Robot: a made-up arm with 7 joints. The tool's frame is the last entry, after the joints.
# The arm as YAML. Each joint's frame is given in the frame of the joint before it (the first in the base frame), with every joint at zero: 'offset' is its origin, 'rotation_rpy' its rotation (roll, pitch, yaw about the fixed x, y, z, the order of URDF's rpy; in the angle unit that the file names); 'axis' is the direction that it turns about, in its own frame. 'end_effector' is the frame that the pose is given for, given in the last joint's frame.
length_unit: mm
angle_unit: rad
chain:
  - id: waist
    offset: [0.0, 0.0, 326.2]
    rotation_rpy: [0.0, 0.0, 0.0]
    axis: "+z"
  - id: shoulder
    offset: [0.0, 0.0, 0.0]
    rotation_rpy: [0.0, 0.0, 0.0]
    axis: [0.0, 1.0, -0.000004]
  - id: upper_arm
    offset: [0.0, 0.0, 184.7]
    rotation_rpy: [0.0, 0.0, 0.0]
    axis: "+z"
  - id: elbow
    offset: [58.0, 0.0, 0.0]
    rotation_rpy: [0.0, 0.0, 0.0]
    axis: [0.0, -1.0, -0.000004]
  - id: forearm
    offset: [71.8, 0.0, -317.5]
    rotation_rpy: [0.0, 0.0, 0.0]
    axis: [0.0, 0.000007, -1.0]
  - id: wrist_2
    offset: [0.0, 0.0, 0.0]
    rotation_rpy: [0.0, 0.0, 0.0]
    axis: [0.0, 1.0, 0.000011]
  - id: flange
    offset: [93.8, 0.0, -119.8]
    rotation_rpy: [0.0, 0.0, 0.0]
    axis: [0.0, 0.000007, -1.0]
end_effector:
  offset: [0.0, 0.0, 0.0]
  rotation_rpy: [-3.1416, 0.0, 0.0]
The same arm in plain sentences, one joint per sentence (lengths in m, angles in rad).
The arm has seven revolute joints in a row. What follows holds with every joint at zero, and every direction is one of the base frame's. Joint 1 sits 0.3262 m along +z from the base frame's origin and turns about +z. Joint 2 sits at the same point as joint 1 and turns about +y. Joint 3 sits 0.1847 m along +z from joint 2 and turns about +z. Joint 4 sits 0.058 m along +x from joint 3 and turns about -y. Joint 5 sits 0.0718 m along +x and 0.3175 m along -z from joint 4 and turns about -z. Joint 6 sits at the same point as joint 5 and turns about +y. Joint 7 sits 0.0938 m along +x and 0.1198 m along -z from joint 6 and turns about -z. The tool frame, which is the frame that the pose is given for, sits at the same point as joint 7; its axes are the base frame's turned by roll 3.1416, pitch 0 and yaw 0 rad (as in URDF: about the fixed x, then y, then z).
